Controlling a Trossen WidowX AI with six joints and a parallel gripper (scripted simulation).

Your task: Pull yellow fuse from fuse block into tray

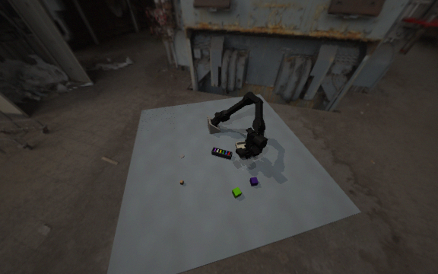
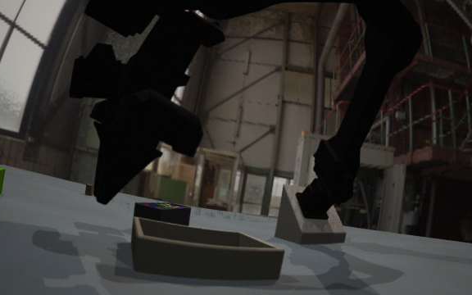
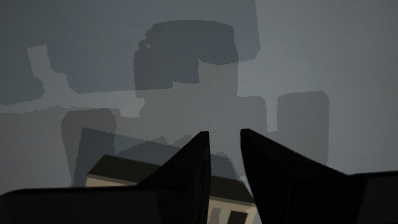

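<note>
Now: gripper tip 17 cm to the left of the yellow fuse, 10 cm past it and 2 cm above it. The rest, counted from my gripper tip: beige tray (10 cm behind, 4 cm below, 2 cm to the left); then red fuse (11 cm to the right, 7 cm behind, 2 cm below); then blue fuse (13 cm to the right, 8 cm behind, 2 cm below).
</note>
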